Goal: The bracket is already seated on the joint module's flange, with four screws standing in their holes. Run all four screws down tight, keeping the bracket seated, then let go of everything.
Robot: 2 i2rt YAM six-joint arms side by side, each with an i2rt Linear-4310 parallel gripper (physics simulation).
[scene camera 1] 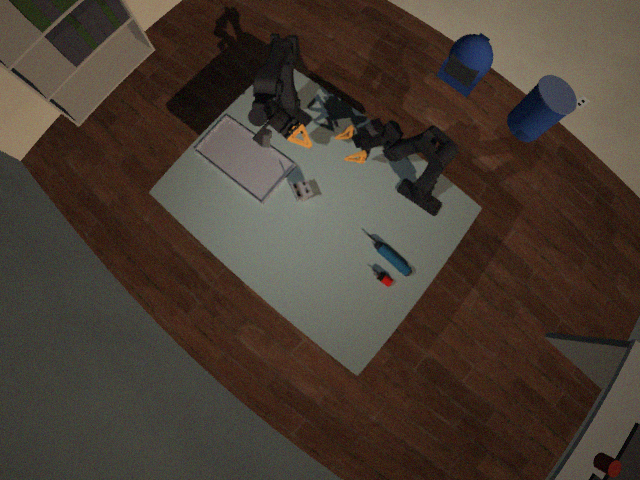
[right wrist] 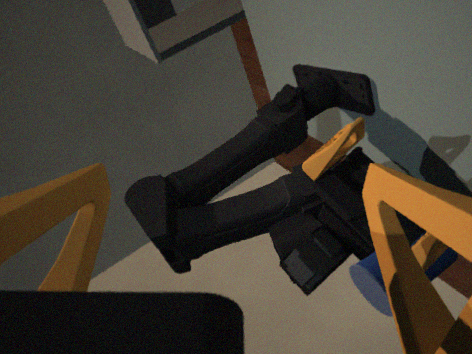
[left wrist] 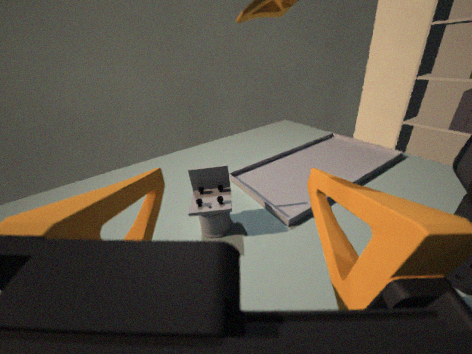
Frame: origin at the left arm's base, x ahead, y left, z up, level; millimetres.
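Seen in the pictures: left gripper, fingertip midpoint: point(scene camera 1: 339, 148) point(right wrist: 406, 164) point(left wrist: 236, 176); right gripper, fingertip midpoint: point(scene camera 1: 309, 145) point(right wrist: 236, 178); left arm's base, link origin: point(scene camera 1: 419, 197) point(right wrist: 331, 86); right arm's base, link origin: point(scene camera 1: 291, 112).
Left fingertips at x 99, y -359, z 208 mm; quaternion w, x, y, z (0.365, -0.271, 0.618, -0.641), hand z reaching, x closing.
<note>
Offsets run from my left fingertips to a thing's top centre. "spot": to the spot under its first point. Level surfaces: height alone.
The pale bracket point(scene camera 1: 305, 189) point(left wrist: 210, 178) sits on the round joint module @(dx +174, dy -55, dz -144 mm) point(left wrist: 215, 225) beside the tray's corner. Several black screws @(dx +150, dy -60, dz -130 mm) point(left wrist: 220, 200) stand in its plate, heads visible above it; how deep they sit cannot be told. A blue screwdriver @(spot: dx +199, dy +391, dz -167 mm) point(scene camera 1: 392, 258) and a small red-handled screwdriver @(dx +280, dy +394, dz -173 mm) point(scene camera 1: 384, 279) lie on the mat, lower right in the scene view. My left gripper point(scene camera 1: 341, 148) point(left wrist: 236, 176) is open and empty, raised, up and right of the module in the scene view. My right gripper point(scene camera 1: 299, 136) is open and empty, above the module in that picture.
A shallow grey tray @(dx +176, dy -370, dz -192 mm) point(scene camera 1: 248, 160) point(left wrist: 320, 170) lies on the pale mat @(dz -208 mm) point(scene camera 1: 268, 248). The left arm point(scene camera 1: 434, 155) point(right wrist: 225, 220) stands at the mat's right side. Two blue bins point(scene camera 1: 467, 59) point(scene camera 1: 540, 111) and a shelf unit point(scene camera 1: 105, 85) stand off the mat.
</note>
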